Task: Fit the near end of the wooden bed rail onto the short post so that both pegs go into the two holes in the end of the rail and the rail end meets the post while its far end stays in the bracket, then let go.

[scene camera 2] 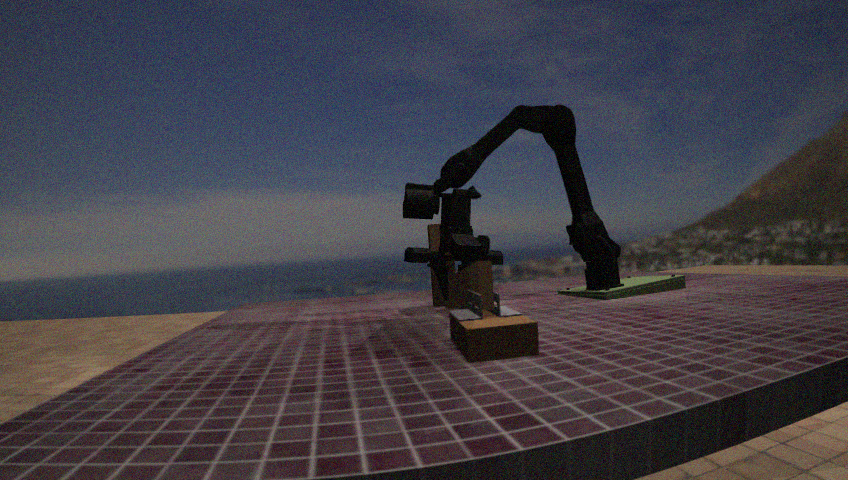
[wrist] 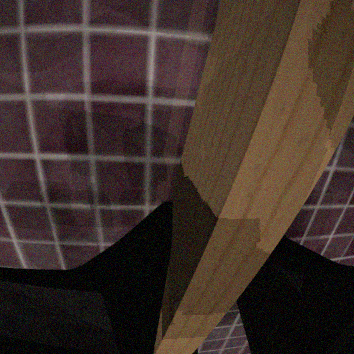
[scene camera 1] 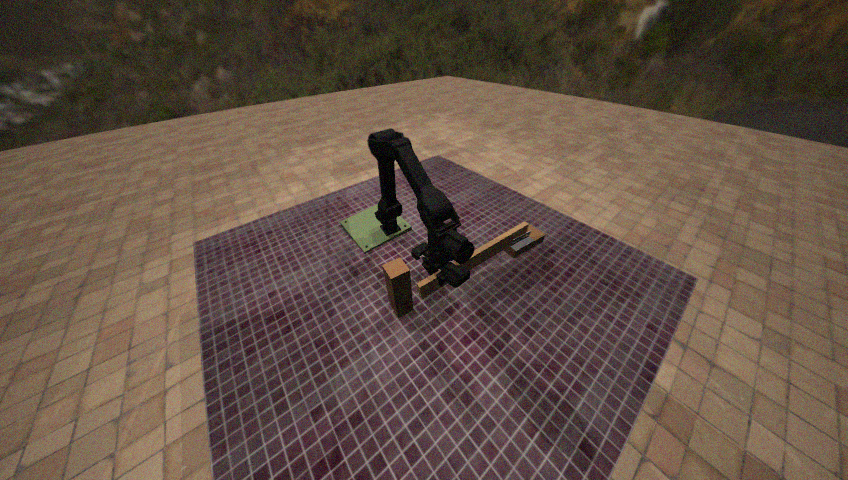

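Observation:
The long wooden rail runs from the bracket towards the short post. Its far end sits between the bracket's upright metal plates. Its near end is beside the post with a small gap in scene camera 1. My gripper is shut on the rail near its near end, with one dark finger against each side in the wrist view. The pegs and the holes in the rail end do not show.
The bracket stands on a low wooden block. The arm's green base plate lies behind the post in scene camera 1. All stand on a purple tiled top.

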